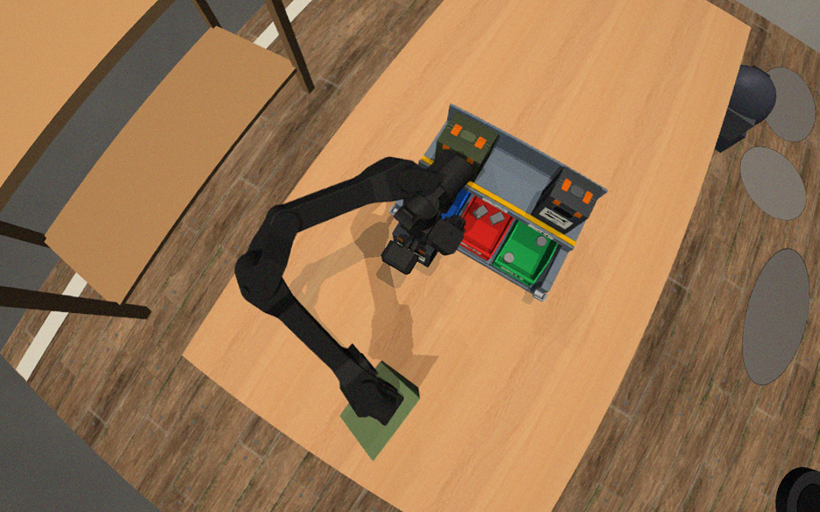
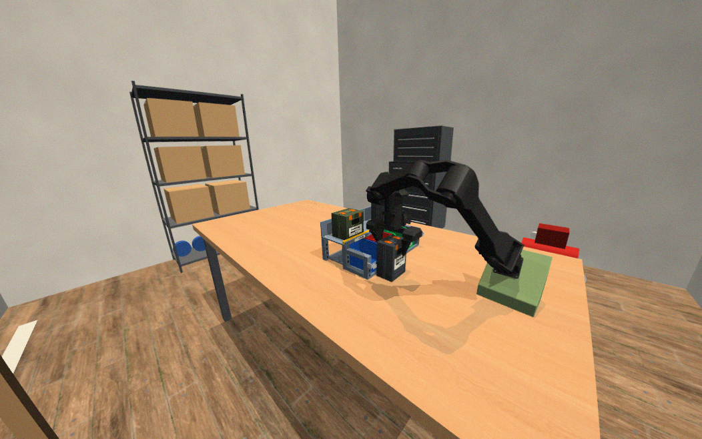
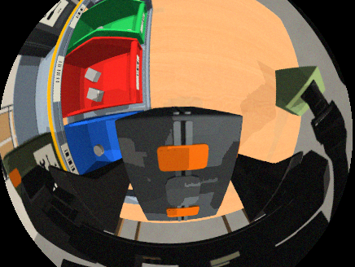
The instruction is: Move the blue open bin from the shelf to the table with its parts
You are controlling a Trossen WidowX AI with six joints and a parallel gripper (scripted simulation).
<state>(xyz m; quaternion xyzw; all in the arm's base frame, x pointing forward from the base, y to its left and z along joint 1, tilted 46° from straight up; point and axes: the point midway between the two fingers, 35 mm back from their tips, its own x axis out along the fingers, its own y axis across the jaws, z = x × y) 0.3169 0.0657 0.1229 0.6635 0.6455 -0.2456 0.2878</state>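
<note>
My hand is 12 cm short of the blue open bin, 8 cm above it and 1 cm to the right of it. The rest, counted from my hand: olive case: 20 cm ahead, 3 cm above, 2 cm to the left; then red bin: 12 cm ahead, 10 cm to the right, 8 cm below; then green bin: 21 cm to the right, 13 cm ahead, 8 cm below.
</note>
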